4 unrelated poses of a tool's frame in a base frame.
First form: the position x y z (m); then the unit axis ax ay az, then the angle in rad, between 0 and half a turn.
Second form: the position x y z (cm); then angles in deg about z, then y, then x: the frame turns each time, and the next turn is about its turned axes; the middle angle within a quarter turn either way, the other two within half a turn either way. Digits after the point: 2 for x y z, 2 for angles.
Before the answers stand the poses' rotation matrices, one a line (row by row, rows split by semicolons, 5 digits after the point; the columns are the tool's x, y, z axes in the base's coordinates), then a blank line. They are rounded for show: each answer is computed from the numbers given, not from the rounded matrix.
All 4 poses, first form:
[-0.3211 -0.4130 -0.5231 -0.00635 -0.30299 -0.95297 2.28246]
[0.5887 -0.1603 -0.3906 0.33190 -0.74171 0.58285 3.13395]
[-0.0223 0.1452 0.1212 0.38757 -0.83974 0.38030 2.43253]
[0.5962 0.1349 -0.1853 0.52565 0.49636 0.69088 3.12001]
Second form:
-0.65303 0.72484 -0.21944; -0.71848 -0.50133 0.48213; 0.23945 0.47251 0.84817
-0.77966 -0.49679 0.38122; -0.48788 0.10027 -0.86713; 0.39256 -0.86206 -0.32056
-0.49476 -0.82009 -0.28751; -0.32485 0.48139 -0.81409; 0.80603 -0.30938 -0.50458
-0.44721 0.50685 0.73695; 0.53667 -0.50708 0.67443; 0.71553 0.69712 -0.04524

[-32.11 -41.30 -52.31 -132.27 -13.85 29.12]
[58.87 -16.03 -39.06 -147.96 -23.11 -110.40]
[-2.23 14.52 12.12 -146.71 -53.71 -148.49]
[59.62 13.49 -18.53 129.80 -45.69 93.71]

